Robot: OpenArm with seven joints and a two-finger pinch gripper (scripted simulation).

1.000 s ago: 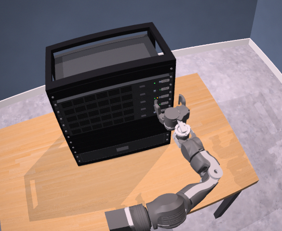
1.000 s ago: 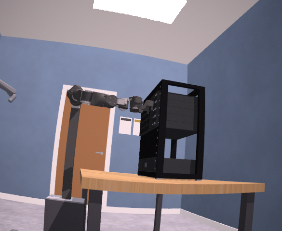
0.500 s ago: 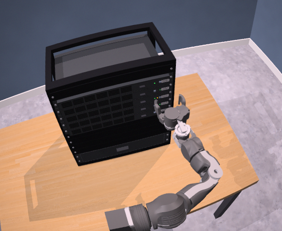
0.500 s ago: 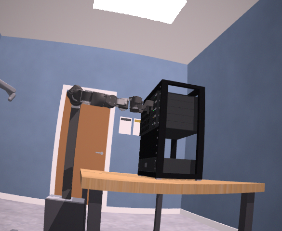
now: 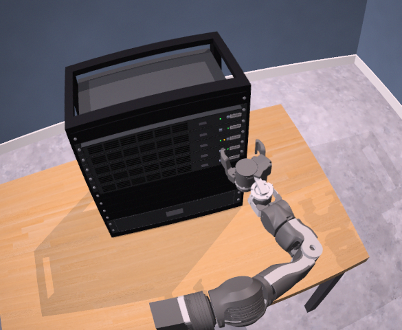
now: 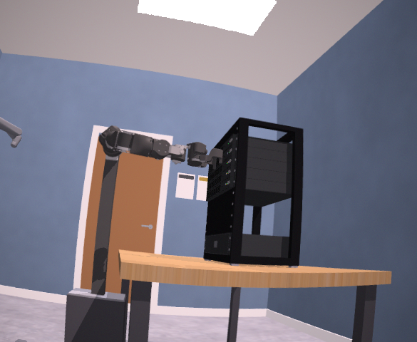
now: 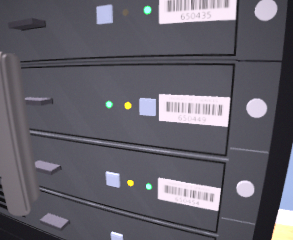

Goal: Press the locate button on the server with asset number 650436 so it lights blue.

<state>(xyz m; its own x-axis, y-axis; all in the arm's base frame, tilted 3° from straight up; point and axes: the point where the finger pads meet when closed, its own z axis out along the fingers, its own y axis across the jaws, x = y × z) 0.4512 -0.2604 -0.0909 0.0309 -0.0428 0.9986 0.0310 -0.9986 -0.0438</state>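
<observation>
Right now my hand is 90 mm below the locate button, 50 mm short of it and 20 mm to the right of it.
</observation>
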